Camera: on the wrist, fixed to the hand. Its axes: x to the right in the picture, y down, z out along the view.
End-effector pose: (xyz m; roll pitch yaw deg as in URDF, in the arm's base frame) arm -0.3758 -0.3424 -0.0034 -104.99 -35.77 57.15
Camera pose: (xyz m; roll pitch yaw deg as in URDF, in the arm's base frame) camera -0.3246 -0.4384 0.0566 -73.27 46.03 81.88
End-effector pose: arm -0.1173 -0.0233 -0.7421 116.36 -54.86 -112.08
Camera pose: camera 0.0002 -0.0634 -0.7467 -125.10 -22.05 134.02
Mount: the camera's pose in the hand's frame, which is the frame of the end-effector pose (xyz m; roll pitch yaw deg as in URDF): -0.0078 -0.0523 -0.1124 0.04 -31.80 83.86
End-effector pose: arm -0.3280 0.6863 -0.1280 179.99 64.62 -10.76
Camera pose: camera -0.2218 0.7194 -0.0728 109.27 17.93 -128.10
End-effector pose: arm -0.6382 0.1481 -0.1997 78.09 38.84 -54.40
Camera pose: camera -0.5882 0.2487 -0.2527 107.91 -42.20 -81.83
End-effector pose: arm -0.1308 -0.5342 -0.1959 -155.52 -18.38 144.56
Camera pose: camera -0.0935 -0.5620 -0.0807 -146.88 49.35 86.84
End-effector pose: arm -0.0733 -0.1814 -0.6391 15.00 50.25 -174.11
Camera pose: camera 0.0228 -0.1499 -0.7112 58.42 -23.29 -126.36
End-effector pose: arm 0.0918 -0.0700 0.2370 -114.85 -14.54 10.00
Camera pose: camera 0.0748 -0.1542 0.3267 -73.68 69.03 30.11
